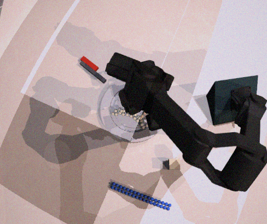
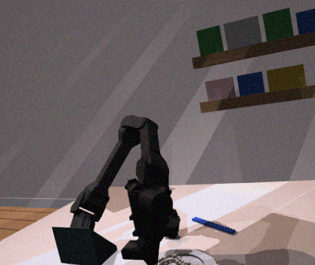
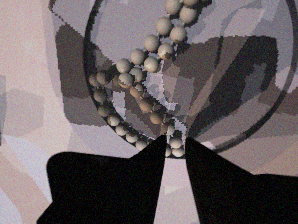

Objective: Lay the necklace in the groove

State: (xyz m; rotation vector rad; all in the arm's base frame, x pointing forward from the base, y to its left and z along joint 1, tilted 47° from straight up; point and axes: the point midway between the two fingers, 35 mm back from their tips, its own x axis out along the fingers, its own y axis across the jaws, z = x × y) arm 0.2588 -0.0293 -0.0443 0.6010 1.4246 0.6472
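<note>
Right now the round bead board is 5 cm ahead of my gripper tip and 1 cm below it. The rest, counted from my gripper tip: small beige cube (19 cm to the left, 2 cm behind); then grey block (16 cm to the right, 16 cm ahead, 1 cm below).
</note>
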